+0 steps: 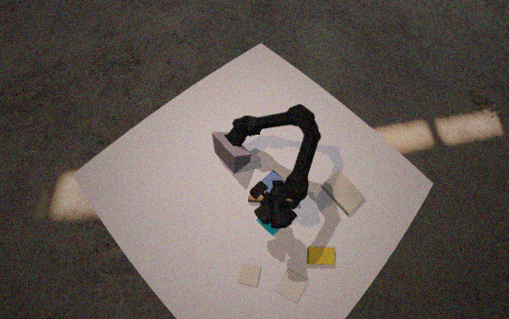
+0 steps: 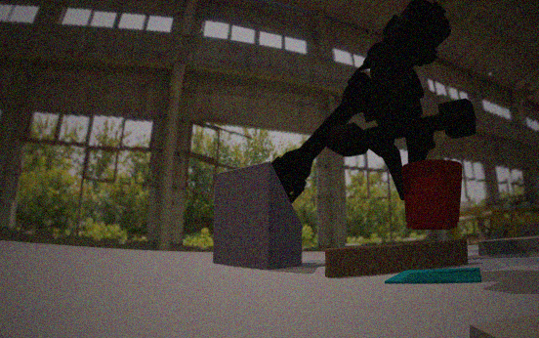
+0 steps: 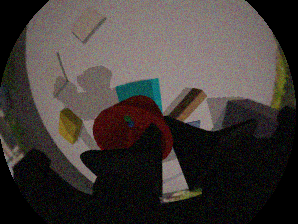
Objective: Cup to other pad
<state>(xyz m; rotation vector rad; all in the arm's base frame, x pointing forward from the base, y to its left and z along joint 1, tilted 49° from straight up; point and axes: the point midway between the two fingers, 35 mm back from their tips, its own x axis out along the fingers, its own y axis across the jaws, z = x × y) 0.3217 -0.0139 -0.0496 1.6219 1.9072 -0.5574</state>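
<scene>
Right now my gripper tip is 100 mm above the teal pad and 30 mm short of it. Also, from my gripper tip: brown bar (80 mm below, 50 mm to the left, 30 mm behind); red cup (30 mm ahead); blue pad (110 mm to the left, 100 mm below, 90 mm behind).
</scene>
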